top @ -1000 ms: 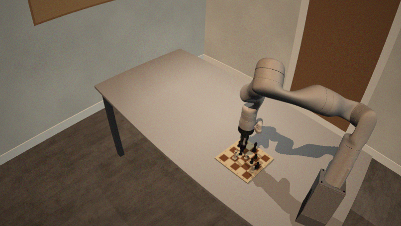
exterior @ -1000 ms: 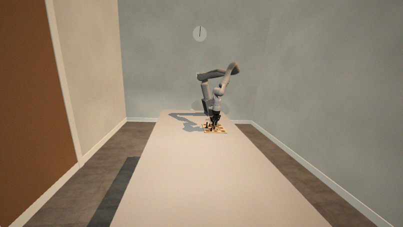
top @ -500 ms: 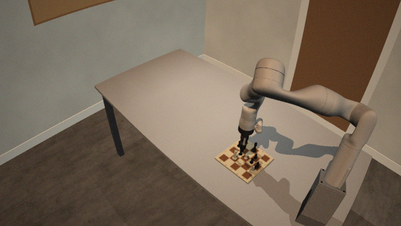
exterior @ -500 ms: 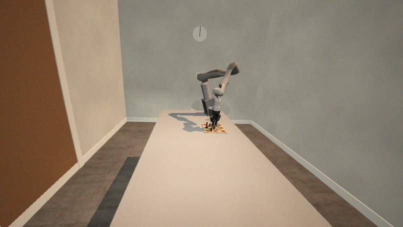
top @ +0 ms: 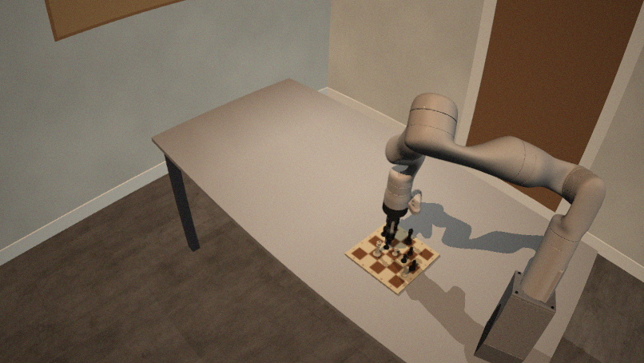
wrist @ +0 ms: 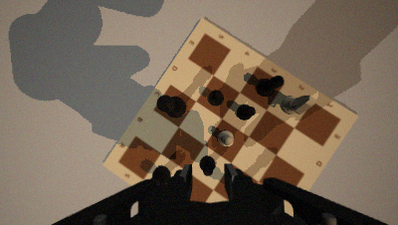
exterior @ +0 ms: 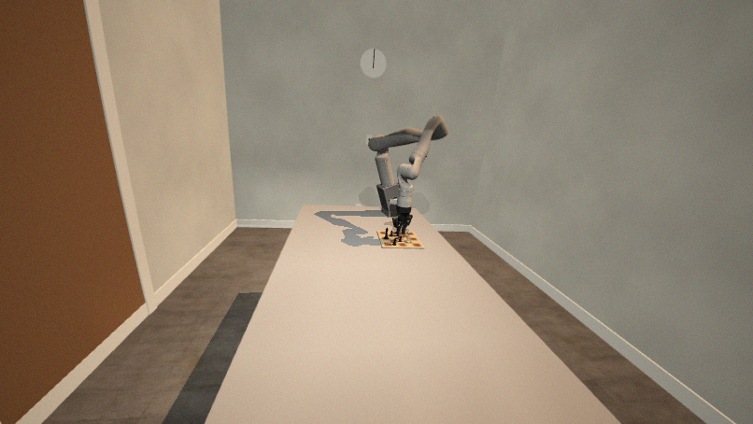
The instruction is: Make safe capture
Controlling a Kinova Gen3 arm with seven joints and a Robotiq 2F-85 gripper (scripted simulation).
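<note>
The white pawn lies 40 mm below my hand and 40 mm behind it. Round my hand: small chessboard 60 mm below, 40 mm behind; then white piece 40 mm to the left, 30 mm below; then tall black piece 70 mm to the right, 30 mm below, 30 mm behind.
</note>
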